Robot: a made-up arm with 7 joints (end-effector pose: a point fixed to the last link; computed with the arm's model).
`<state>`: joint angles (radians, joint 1 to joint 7).
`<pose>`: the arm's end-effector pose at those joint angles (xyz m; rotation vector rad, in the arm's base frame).
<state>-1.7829 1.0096 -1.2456 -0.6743 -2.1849 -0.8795 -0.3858</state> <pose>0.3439 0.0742 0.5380 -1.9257 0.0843 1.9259</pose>
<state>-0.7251 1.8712 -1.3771 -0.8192 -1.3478 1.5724 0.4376</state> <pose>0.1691 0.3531 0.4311 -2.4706 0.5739 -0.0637</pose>
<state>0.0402 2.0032 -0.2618 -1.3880 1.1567 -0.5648 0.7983</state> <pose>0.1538 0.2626 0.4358 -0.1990 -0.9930 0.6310</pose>
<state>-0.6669 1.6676 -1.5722 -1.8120 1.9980 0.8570 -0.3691</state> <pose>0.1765 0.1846 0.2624 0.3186 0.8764 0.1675</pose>
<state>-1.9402 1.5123 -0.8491 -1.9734 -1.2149 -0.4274 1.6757</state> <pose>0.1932 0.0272 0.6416 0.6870 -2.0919 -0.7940</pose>
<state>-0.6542 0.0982 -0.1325 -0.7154 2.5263 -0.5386 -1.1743</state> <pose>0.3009 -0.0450 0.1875 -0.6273 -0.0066 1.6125</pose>
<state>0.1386 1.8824 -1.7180 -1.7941 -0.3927 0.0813 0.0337</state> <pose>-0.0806 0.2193 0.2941 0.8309 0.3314 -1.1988</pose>
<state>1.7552 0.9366 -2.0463 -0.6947 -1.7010 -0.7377 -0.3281</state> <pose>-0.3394 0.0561 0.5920 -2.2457 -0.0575 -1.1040</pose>
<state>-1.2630 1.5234 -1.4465 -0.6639 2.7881 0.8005 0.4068</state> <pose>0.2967 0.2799 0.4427 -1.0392 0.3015 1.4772</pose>
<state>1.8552 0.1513 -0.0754 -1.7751 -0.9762 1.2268 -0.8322</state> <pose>-0.3115 -0.0843 0.2384 1.3435 1.6222 -0.9509</pose>
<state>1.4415 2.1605 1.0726 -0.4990 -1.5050 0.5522 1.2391</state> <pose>0.1123 0.3401 0.4745 2.6618 -0.8770 0.0917</pose>
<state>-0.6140 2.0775 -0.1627 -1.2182 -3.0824 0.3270 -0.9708</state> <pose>0.1591 0.2709 0.6182 -0.5456 -1.1541 0.6980</pose>
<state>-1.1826 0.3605 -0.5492 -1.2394 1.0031 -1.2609 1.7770</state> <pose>0.3274 -0.1435 0.3885 -2.5290 0.1748 -0.7686</pose>
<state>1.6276 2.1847 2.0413 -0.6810 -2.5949 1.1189 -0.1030</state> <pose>0.1690 0.2971 0.5494 -1.7208 -0.0495 0.1832</pose>
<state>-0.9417 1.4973 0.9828 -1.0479 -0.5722 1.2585 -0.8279</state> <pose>0.1552 0.2978 0.6195 1.2700 -0.1544 1.8718</pose>
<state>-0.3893 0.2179 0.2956 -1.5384 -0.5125 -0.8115 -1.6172</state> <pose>0.2484 -0.0554 0.2220 2.0734 -2.2772 0.2492</pose>
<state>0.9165 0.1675 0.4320 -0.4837 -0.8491 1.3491 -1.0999</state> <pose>-0.2932 0.0050 0.0482 0.6311 2.2004 -0.9968</pose>
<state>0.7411 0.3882 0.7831 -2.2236 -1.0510 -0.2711 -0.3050</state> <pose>-0.0219 0.0742 0.1941 2.0250 -1.1399 -0.1758</pose>
